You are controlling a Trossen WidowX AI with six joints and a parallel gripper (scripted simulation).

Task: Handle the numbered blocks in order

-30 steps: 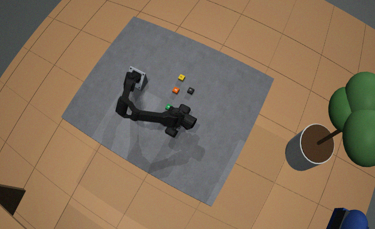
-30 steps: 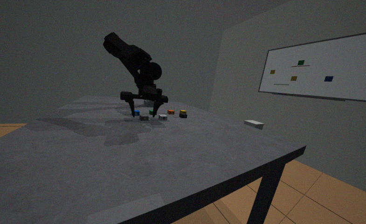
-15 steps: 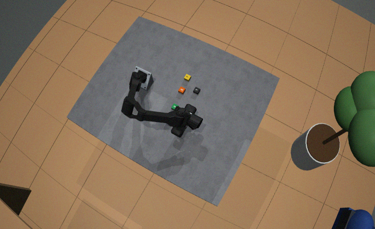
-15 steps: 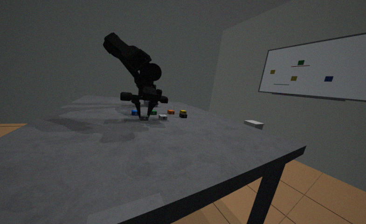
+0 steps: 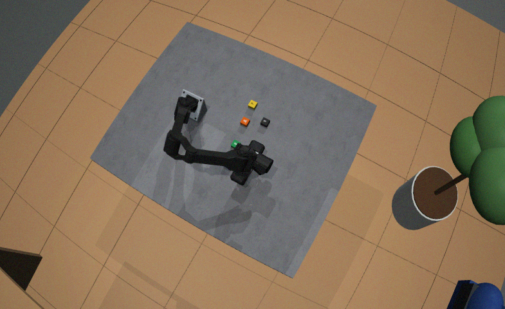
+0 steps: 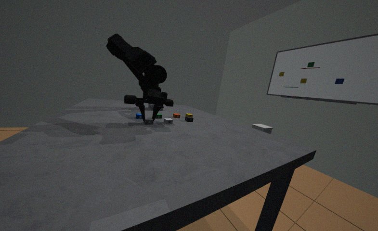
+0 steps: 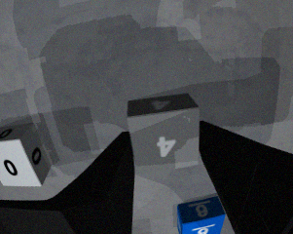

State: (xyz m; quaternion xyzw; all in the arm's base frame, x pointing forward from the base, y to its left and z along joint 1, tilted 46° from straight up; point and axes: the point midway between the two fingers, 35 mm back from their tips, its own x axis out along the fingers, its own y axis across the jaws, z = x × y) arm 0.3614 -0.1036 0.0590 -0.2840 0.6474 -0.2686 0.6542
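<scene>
Right now my gripper tip is right at the grey block marked 4. The rest, counted from my gripper tip: green block marked 2: 100 mm behind, 70 mm to the left; white block marked 0: 90 mm to the left; blue block: 80 mm behind, 30 mm to the right.
</scene>
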